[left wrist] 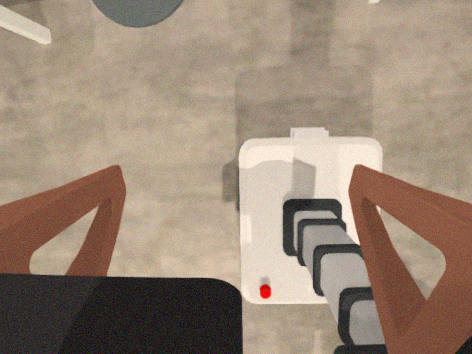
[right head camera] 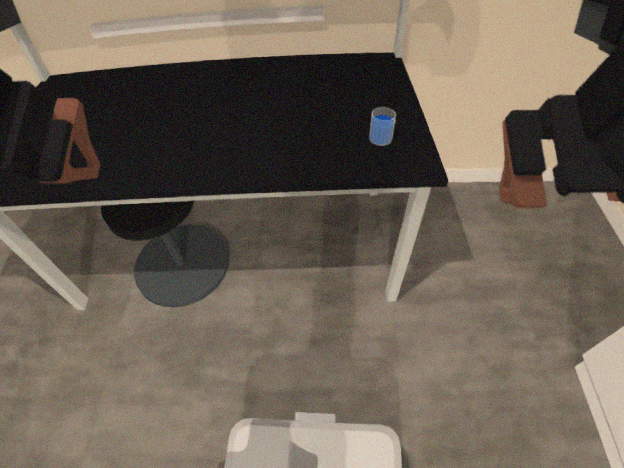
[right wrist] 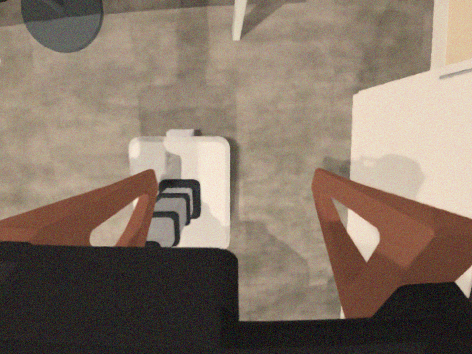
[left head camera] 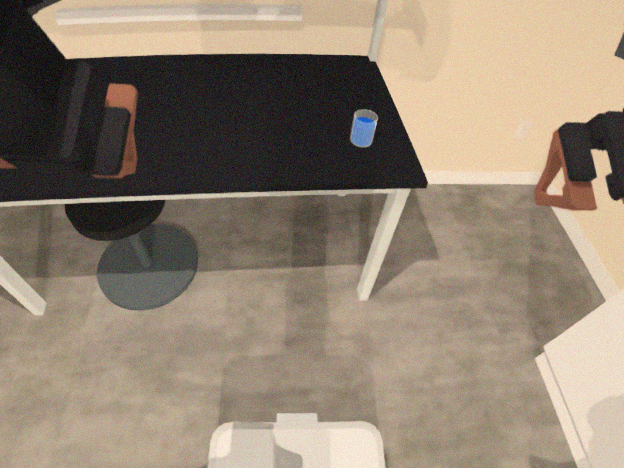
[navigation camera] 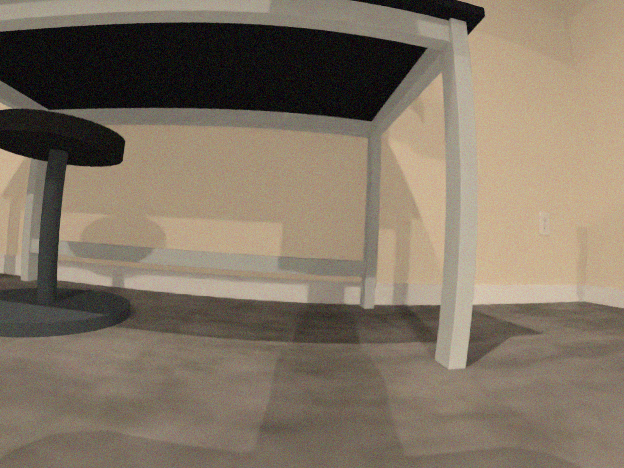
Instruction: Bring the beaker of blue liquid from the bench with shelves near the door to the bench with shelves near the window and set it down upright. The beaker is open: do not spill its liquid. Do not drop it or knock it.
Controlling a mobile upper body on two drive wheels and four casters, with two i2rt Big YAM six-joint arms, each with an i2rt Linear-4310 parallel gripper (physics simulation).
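Observation:
The open glass beaker of blue liquid (left head camera: 363, 128) (right head camera: 382, 127) stands upright near the right end of a black-topped bench (left head camera: 241, 120) (right head camera: 241, 120) (navigation camera: 459, 201). My left gripper (left wrist: 237, 178) is open with nothing between its fingers; in the head views it shows at the left, in front of the bench's left part, well left of the beaker. My right gripper (right wrist: 234, 177) is open and empty; in the head views it shows at the right, beyond the bench's right end. Which of the two benches this is I cannot tell. The other bench does not show.
A round stool (left head camera: 146, 266) (right head camera: 181, 266) (navigation camera: 52, 216) stands partly under the bench's left part. Bench legs (left head camera: 384, 244) (right head camera: 408, 244) stand at its front corners. A white cabinet (left head camera: 589, 352) (right wrist: 400, 130) is at the lower right. Walls (navigation camera: 524, 151) rise behind and right of the bench.

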